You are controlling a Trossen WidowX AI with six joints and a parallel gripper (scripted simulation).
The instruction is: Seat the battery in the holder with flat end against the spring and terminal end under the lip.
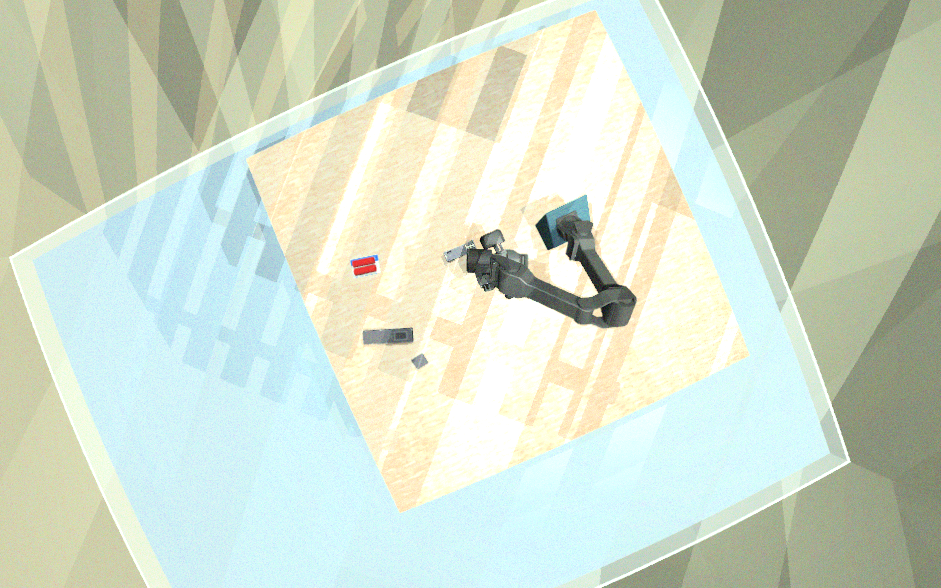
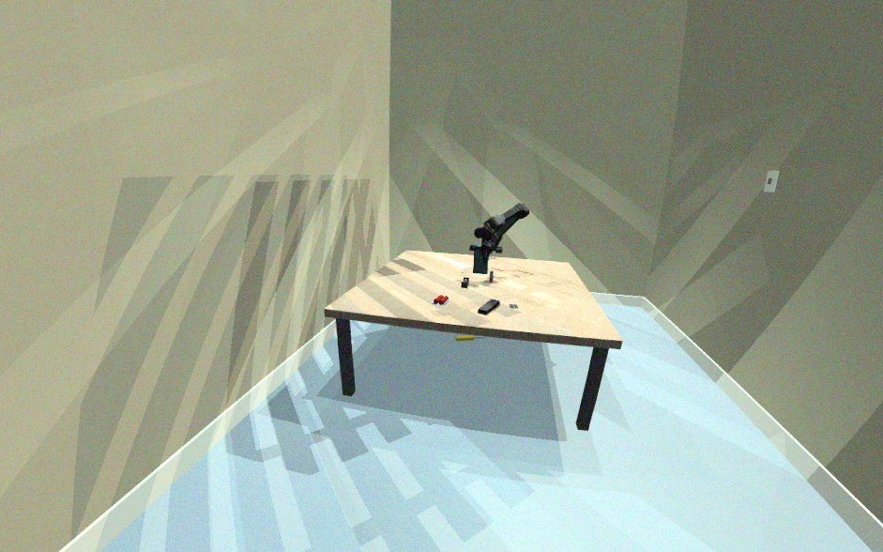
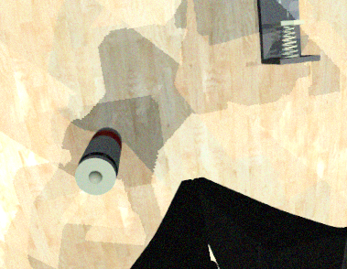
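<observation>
The battery is 8 cm below my gripper tip, 4 cm to the left of it and 1 cm behind it. From my gripper tip the other things lie so: dark flat bar: 41 cm ahead, 10 cm below, 5 cm to the left; then small dark square: 35 cm ahead, 17 cm to the left, 11 cm below; then yellow object: 36 cm ahead, 30 cm below, 3 cm to the right.
</observation>
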